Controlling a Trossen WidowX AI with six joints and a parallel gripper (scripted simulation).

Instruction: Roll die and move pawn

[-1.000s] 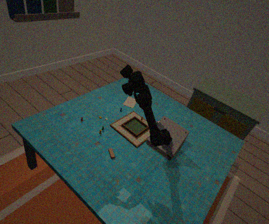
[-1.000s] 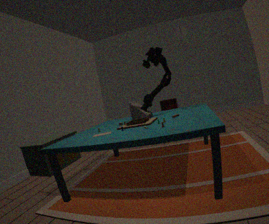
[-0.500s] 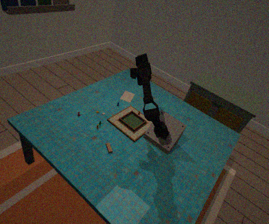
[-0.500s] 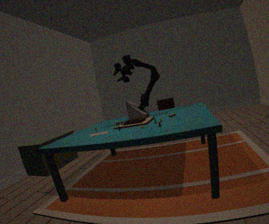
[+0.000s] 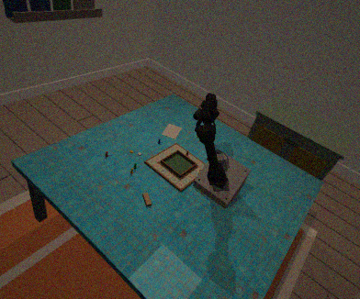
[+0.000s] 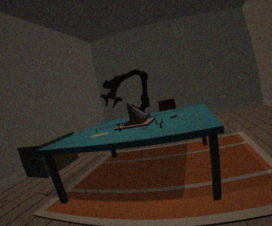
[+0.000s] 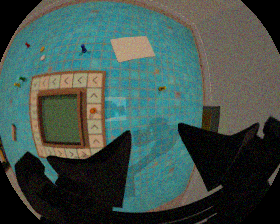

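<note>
Right now my gripper tip is 18 cm above the grey die, 10 cm past it and 1 cm to the right of it. Round my gripper tip: green dice tray: 20 cm to the left, 18 cm below, 1 cm ahead; then white card: 24 cm ahead, 19 cm below, 5 cm to the right; then orange pawn: 16 cm below, 9 cm to the left, 2 cm ahead.
</note>
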